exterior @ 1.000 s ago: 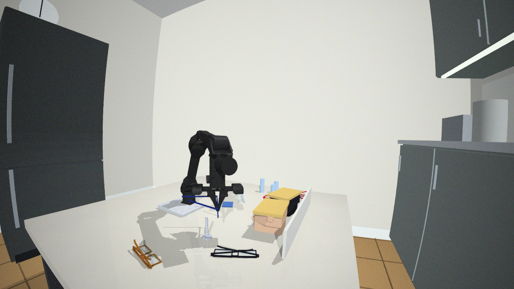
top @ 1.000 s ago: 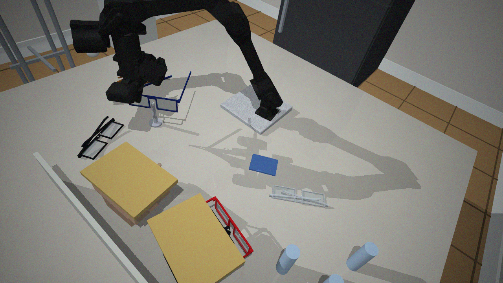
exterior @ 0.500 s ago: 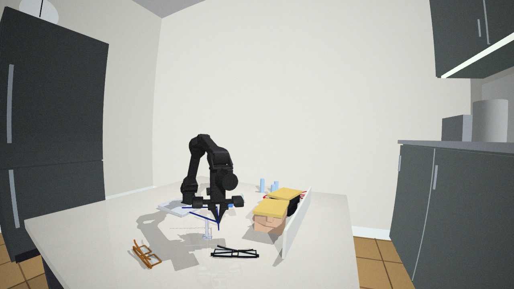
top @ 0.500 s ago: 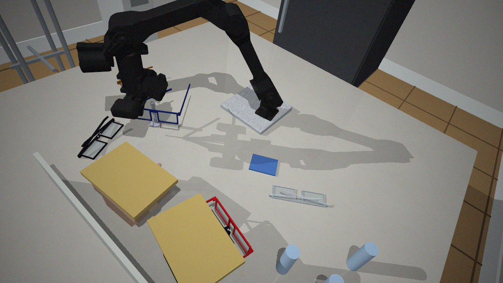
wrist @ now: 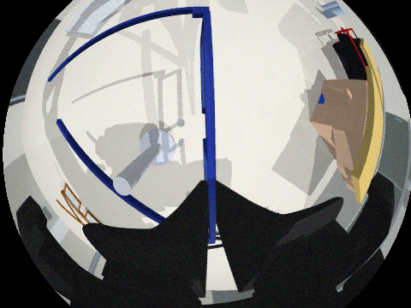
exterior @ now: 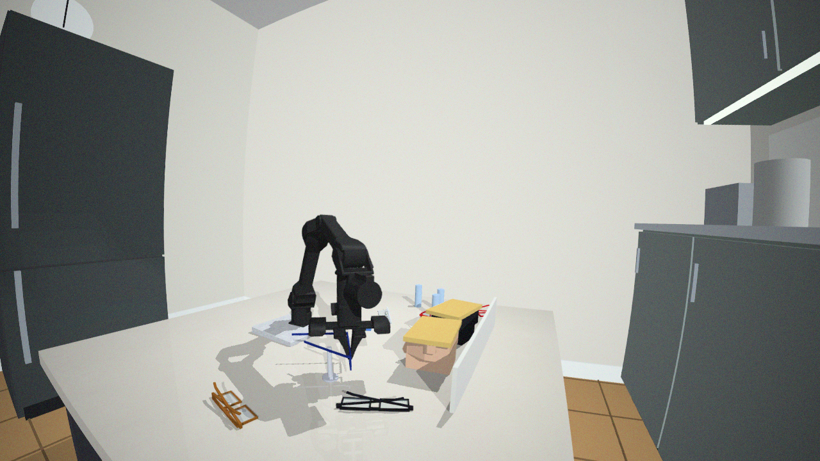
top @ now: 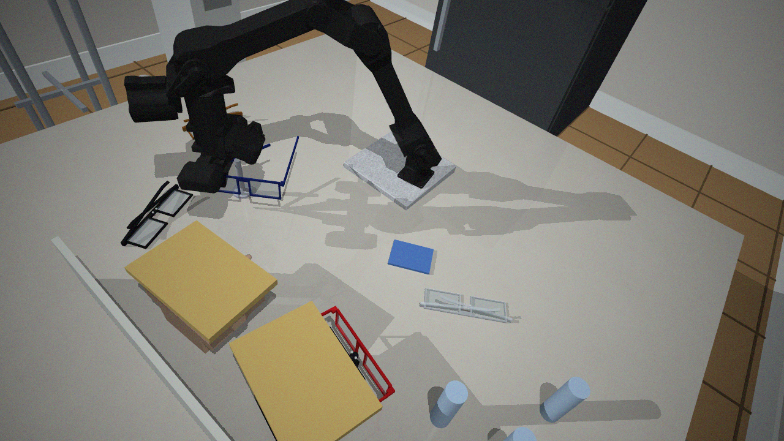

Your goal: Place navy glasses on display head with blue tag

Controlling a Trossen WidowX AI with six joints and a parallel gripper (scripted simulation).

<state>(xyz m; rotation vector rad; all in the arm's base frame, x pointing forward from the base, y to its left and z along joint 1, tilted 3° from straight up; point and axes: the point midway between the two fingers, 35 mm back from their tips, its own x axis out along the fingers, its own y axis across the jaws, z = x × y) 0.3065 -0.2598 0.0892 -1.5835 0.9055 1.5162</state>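
Now: the grey post stand 5 cm behind my gripper tip, 1 cm to the right of it and 4 cm below it. From my gripper tip the other things lie so: white panel: 31 cm ahead, 24 cm to the left, 1 cm below; blue card: 11 cm behind, 36 cm to the left, 6 cm below; skin-coloured display head: 15 cm ahead, 15 cm to the left.
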